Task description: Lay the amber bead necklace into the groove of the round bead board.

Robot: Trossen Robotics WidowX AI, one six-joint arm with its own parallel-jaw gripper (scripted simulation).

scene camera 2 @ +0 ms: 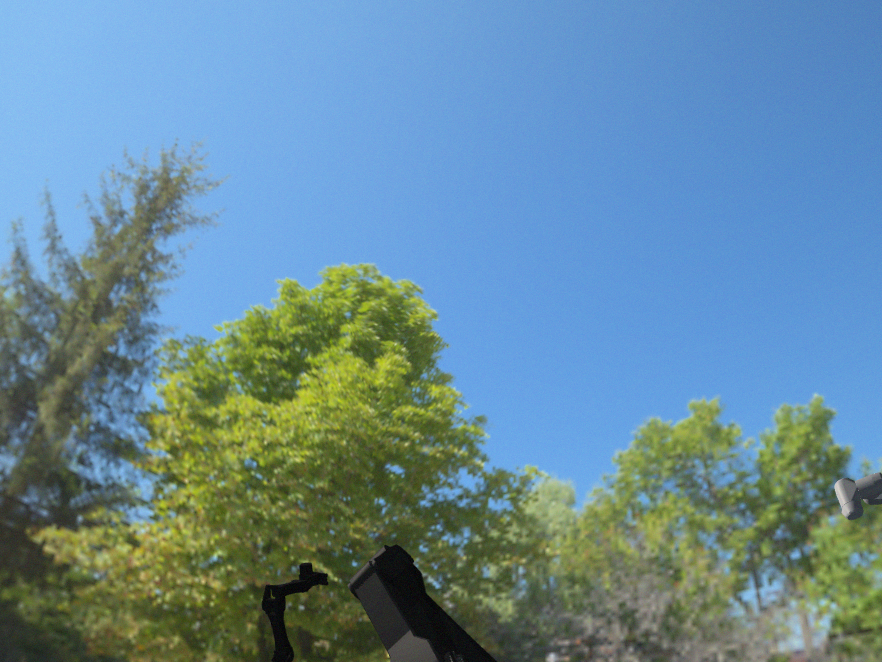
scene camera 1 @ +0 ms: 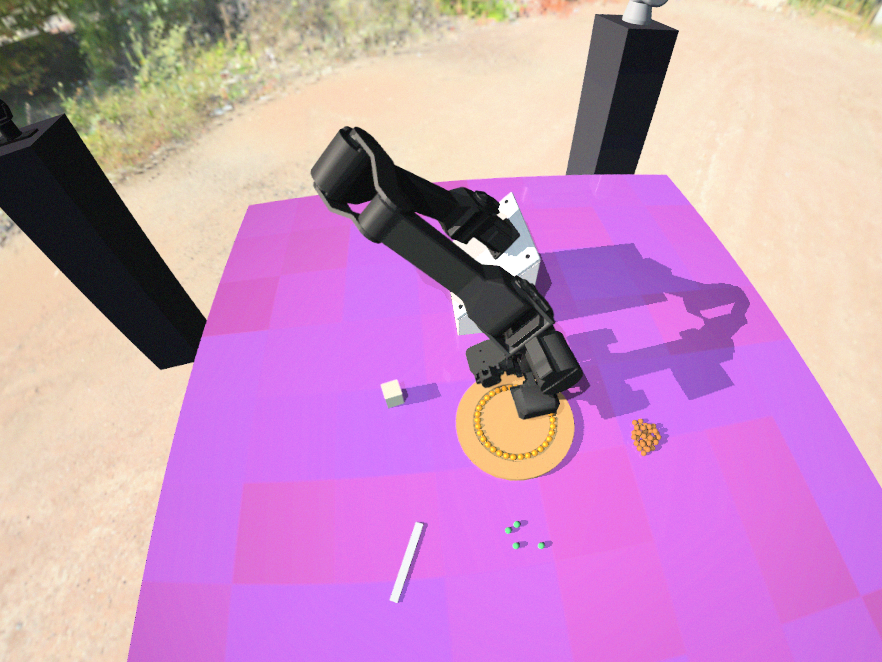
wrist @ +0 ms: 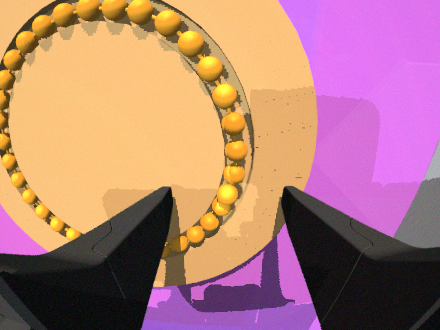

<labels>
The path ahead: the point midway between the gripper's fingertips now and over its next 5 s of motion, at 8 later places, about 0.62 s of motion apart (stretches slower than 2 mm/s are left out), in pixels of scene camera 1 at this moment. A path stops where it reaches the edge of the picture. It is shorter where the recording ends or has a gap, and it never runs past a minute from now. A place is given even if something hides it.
The gripper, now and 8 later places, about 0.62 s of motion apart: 516,386; 516,384; 518,380; 518,376; 518,382; 516,388; 516,387; 516,385; 516,386
</labels>
